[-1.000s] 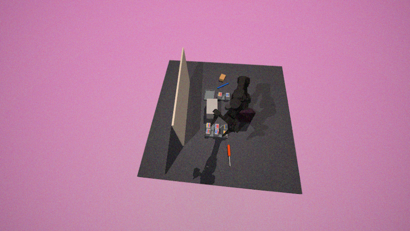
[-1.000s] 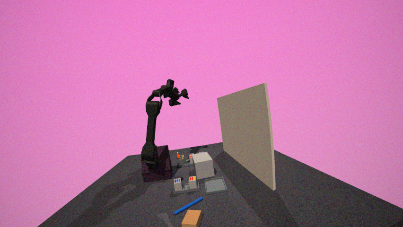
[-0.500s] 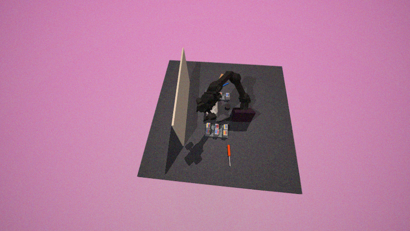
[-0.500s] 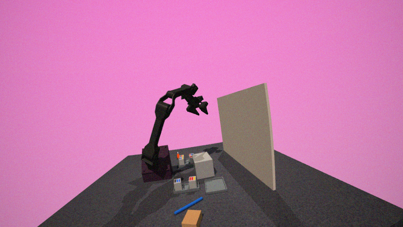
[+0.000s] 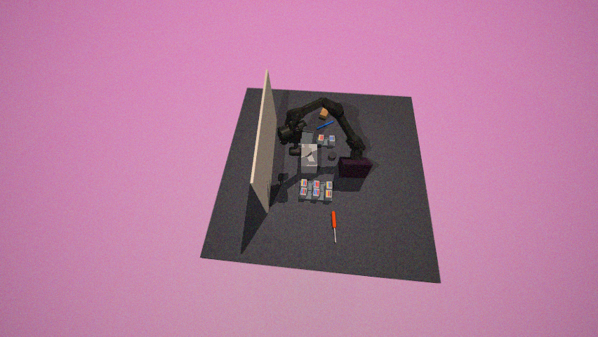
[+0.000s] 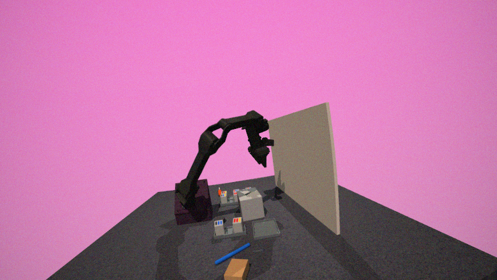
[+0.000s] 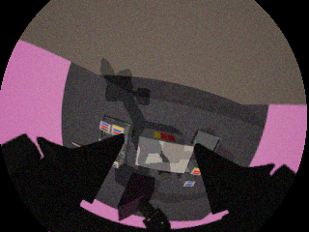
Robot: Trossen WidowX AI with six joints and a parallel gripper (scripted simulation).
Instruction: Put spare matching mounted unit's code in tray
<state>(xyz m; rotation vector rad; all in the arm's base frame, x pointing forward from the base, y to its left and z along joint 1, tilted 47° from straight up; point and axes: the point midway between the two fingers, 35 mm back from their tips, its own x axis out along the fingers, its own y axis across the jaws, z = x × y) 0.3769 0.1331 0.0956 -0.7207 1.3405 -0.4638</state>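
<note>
The grey spare is 170 mm behind my gripper tip, 200 mm to the right of it and 170 mm below it. Also, from my gripper tip: white mounted unit: 90 mm behind, 30 mm to the right, 160 mm below; then grey rimmed tray: 60 mm behind, 220 mm to the right, 210 mm below; then beige wall panel: 150 mm ahead, 30 mm to the right, 10 mm above.
</note>
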